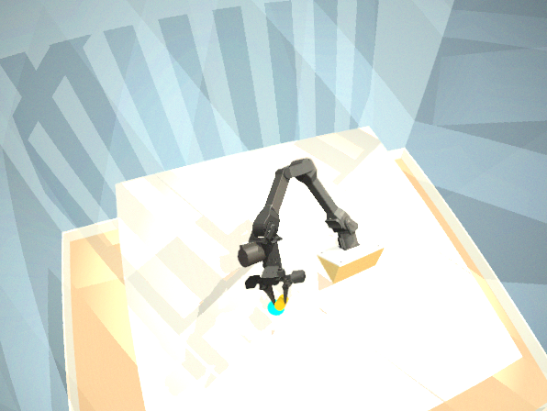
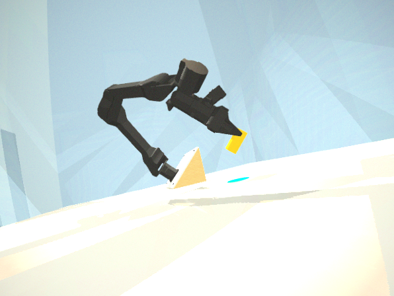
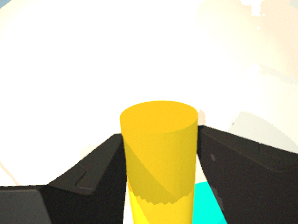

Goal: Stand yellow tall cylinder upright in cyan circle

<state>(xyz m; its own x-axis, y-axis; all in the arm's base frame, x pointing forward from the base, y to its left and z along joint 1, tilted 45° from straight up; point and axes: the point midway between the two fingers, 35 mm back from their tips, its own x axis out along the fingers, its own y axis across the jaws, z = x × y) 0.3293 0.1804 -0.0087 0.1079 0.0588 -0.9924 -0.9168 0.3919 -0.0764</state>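
My gripper tip is 20 mm above the yellow cylinder, 10 mm to the left of it and 10 mm past it. The rest, counted from my gripper tip: cyan circle 120 mm below, 40 mm to the right.
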